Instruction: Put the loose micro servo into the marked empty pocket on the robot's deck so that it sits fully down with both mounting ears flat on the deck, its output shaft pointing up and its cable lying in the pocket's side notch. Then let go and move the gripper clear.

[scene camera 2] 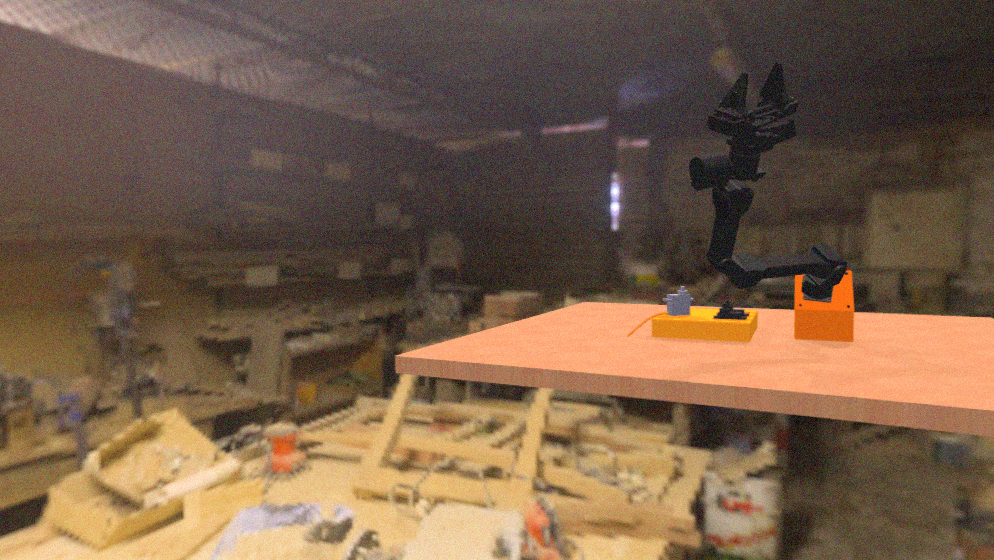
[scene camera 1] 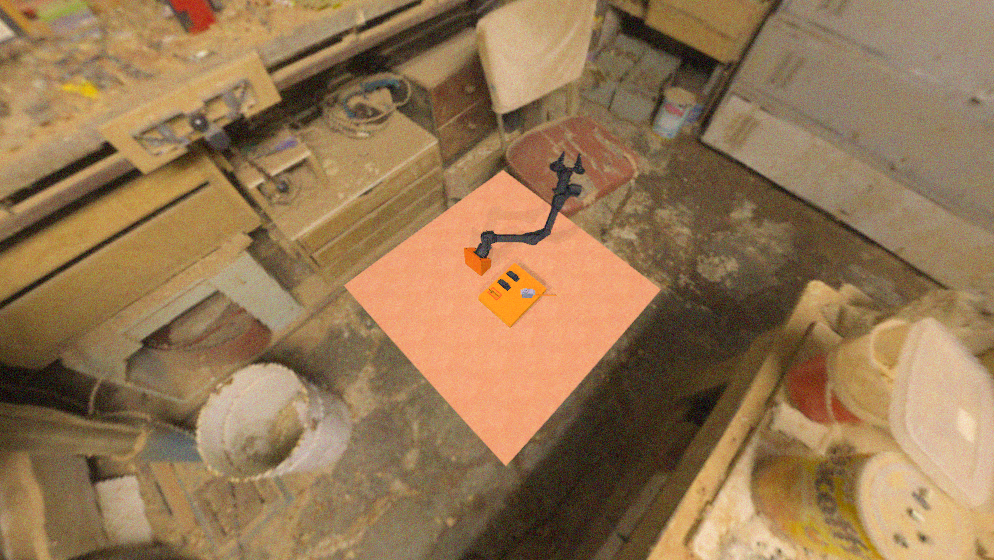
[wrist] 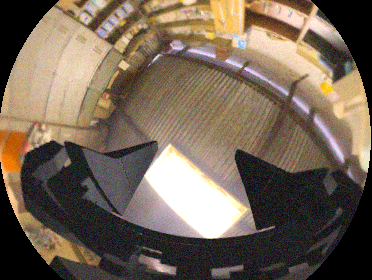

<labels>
The same spot on a robot deck: [scene camera 1: 510,307] is [scene camera 2: 691,310].
</labels>
